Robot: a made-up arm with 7 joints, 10 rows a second.
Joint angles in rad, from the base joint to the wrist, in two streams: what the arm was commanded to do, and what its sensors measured. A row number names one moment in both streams.
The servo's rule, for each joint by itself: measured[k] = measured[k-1] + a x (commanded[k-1-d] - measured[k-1]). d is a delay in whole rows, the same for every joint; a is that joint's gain. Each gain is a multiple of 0.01, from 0.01 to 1. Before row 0 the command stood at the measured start. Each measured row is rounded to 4 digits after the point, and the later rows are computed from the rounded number. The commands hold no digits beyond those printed.
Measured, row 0:
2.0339 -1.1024 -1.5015 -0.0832 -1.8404 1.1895 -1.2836
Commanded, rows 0 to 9:
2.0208 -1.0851 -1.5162 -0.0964 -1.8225 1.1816 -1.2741
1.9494 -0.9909 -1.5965 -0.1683 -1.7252 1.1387 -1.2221
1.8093 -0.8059 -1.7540 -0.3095 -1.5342 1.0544 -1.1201
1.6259 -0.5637 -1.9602 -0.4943 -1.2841 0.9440 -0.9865
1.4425 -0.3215 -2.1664 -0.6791 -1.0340 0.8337 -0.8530
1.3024 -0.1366 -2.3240 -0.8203 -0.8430 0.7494 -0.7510
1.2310 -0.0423 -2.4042 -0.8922 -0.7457 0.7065 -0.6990
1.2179 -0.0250 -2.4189 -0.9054 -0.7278 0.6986 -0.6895
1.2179 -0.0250 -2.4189 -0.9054 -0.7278 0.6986 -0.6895
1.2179 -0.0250 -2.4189 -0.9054 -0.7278 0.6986 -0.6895
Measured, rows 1 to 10:
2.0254 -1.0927 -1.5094 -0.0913 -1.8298 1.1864 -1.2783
1.9760 -1.0357 -1.5564 -0.1383 -1.7681 1.1678 -1.2468
1.8676 -0.9070 -1.6631 -0.2427 -1.6301 1.1236 -1.1758
1.7105 -0.7148 -1.8235 -0.3962 -1.4260 1.0536 -1.0698
1.5363 -0.4946 -2.0087 -0.5688 -1.1947 0.9678 -0.9484
1.3843 -0.2941 -2.1790 -0.7222 -0.9872 0.8826 -0.8379
1.2847 -0.1531 -2.3006 -0.8259 -0.8447 0.8139 -0.7601
1.2413 -0.0814 -2.3645 -0.8744 -0.7757 0.7689 -0.7206
1.2261 -0.0498 -2.3939 -0.8933 -0.7474 0.7415 -0.7032
1.2208 -0.0359 -2.4074 -0.9007 -0.7358 0.7248 -0.6955
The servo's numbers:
d 0
a 0.65 0.56 0.54 0.61 0.59 0.39 0.56

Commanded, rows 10 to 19:
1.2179 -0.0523 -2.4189 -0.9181 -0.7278 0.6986 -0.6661
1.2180 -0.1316 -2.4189 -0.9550 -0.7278 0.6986 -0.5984
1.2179 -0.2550 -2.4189 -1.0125 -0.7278 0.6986 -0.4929
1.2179 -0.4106 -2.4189 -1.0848 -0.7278 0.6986 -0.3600
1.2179 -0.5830 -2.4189 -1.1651 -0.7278 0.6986 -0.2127
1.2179 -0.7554 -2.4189 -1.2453 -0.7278 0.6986 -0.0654
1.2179 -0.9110 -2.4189 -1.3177 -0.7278 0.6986 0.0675
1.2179 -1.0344 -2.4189 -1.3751 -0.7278 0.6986 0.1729
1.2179 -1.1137 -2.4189 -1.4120 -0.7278 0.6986 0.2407
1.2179 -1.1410 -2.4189 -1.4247 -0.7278 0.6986 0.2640
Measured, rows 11 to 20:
1.2189 -0.0451 -2.4136 -0.9113 -0.7311 0.7146 -0.6790
1.2183 -0.0935 -2.4165 -0.9380 -0.7292 0.7084 -0.6339
1.2180 -0.1839 -2.4178 -0.9834 -0.7284 0.7046 -0.5549
1.2179 -0.3109 -2.4184 -1.0453 -0.7280 0.7023 -0.4458
1.2179 -0.4633 -2.4187 -1.1184 -0.7279 0.7009 -0.3153
1.2179 -0.6269 -2.4188 -1.1958 -0.7278 0.7000 -0.1754
1.2179 -0.7860 -2.4189 -1.2702 -0.7278 0.6995 -0.0394
1.2179 -0.9251 -2.4189 -1.3342 -0.7278 0.6991 0.0795
1.2179 -1.0307 -2.4189 -1.3817 -0.7278 0.6989 0.1698
1.2179 -1.0925 -2.4189 -1.4079 -0.7278 0.6988 0.2226

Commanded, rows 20 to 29:
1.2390 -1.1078 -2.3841 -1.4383 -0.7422 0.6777 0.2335
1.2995 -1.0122 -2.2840 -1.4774 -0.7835 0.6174 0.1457
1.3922 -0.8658 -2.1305 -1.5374 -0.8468 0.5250 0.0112
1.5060 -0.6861 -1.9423 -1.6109 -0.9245 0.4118 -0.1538
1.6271 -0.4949 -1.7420 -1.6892 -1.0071 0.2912 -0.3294
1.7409 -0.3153 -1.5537 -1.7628 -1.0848 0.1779 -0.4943
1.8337 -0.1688 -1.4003 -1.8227 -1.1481 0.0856 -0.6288
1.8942 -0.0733 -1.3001 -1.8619 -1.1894 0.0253 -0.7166
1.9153 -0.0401 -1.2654 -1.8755 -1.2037 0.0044 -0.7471
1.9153 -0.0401 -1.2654 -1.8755 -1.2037 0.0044 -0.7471
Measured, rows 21 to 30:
1.2316 -1.1011 -2.4001 -1.4264 -0.7363 0.6906 0.2287
1.2757 -1.0513 -2.3374 -1.4575 -0.7641 0.6621 0.1822
1.3514 -0.9474 -2.2257 -1.5062 -0.8129 0.6086 0.0864
1.4519 -0.8011 -2.0727 -1.5701 -0.8787 0.5318 -0.0481
1.5658 -0.6296 -1.8941 -1.6428 -0.9545 0.4380 -0.2056
1.6796 -0.4536 -1.7103 -1.7160 -1.0314 0.3366 -0.3673
1.7798 -0.2941 -1.5429 -1.7811 -1.1003 0.2387 -0.5137
1.8542 -0.1705 -1.4118 -1.8304 -1.1529 0.1555 -0.6273
1.8939 -0.0975 -1.3327 -1.8579 -1.1829 0.0966 -0.6944
1.9078 -0.0654 -1.2964 -1.8686 -1.1952 0.0606 -0.7239

